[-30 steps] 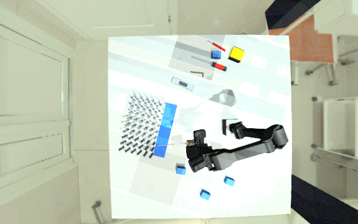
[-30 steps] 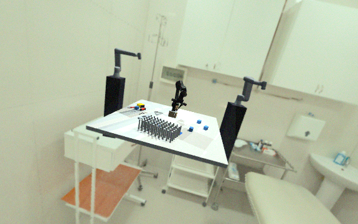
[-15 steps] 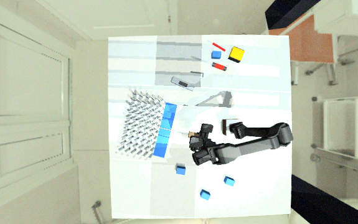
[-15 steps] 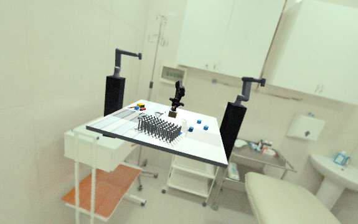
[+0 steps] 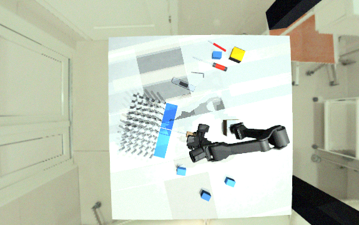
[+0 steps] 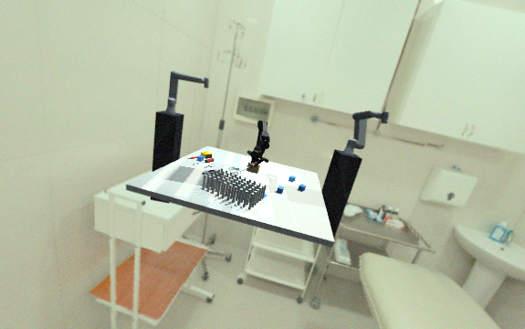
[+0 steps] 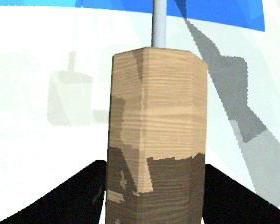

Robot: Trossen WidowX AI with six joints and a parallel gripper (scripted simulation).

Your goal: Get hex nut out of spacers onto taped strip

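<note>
The blue taped strip lies 18 cm ahead of my gripper tip, 13 cm below it and 4 cm to the right of it. From my gripper tip the other things lie so: yellow block: 47 cm to the right, 40 cm behind, 11 cm below; then hook tool: 10 cm ahead, 4 cm to the right; then grey flat tool: 33 cm to the right, 12 cm below.
</note>
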